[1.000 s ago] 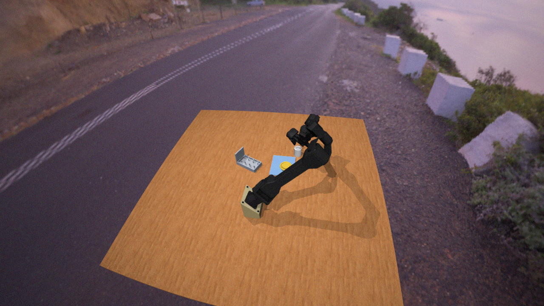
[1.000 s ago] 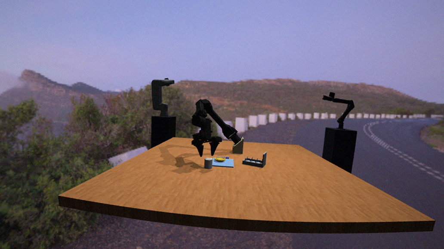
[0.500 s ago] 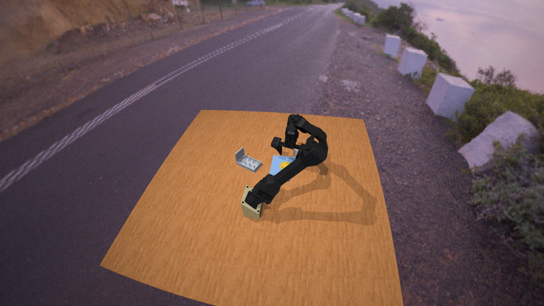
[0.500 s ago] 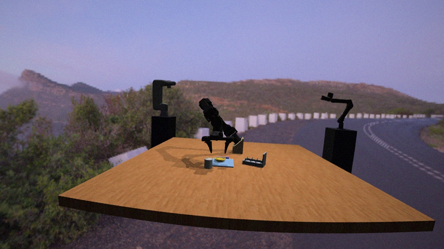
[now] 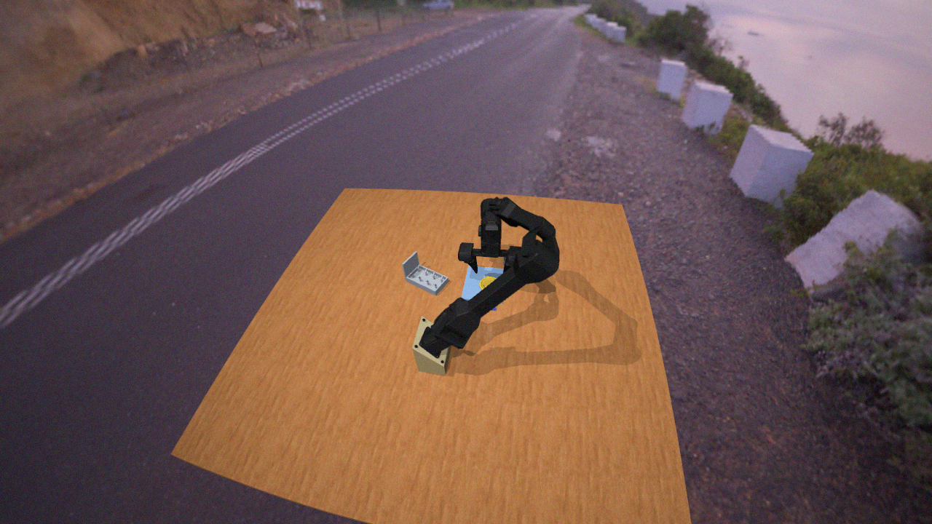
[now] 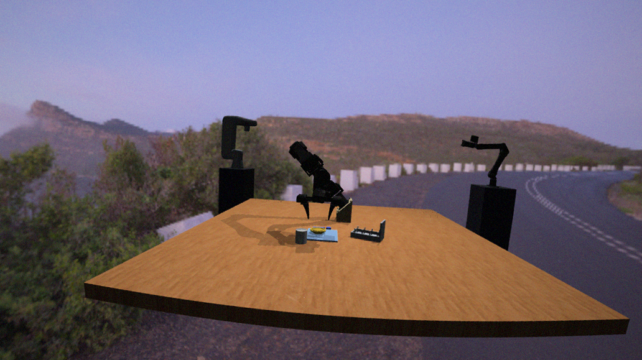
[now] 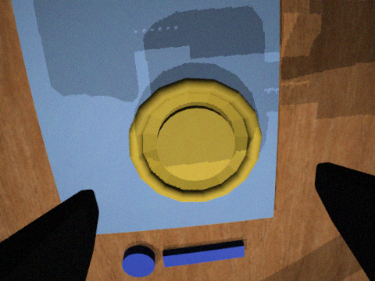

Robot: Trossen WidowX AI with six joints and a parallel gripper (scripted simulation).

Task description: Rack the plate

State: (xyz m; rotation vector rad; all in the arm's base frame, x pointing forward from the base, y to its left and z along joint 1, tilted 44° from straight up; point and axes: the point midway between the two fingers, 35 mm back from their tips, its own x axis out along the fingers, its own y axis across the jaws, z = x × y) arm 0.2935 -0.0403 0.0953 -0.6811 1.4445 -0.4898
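My gripper tip is 5 cm above the yellow plate. The rest, counted from my gripper tip: dish rack 2 cm behind, 21 cm to the left, 4 cm below; then white cup 12 cm ahead, 5 cm to the right, 4 cm below; then blue mat 1 cm ahead, 2 cm to the left, 6 cm below.
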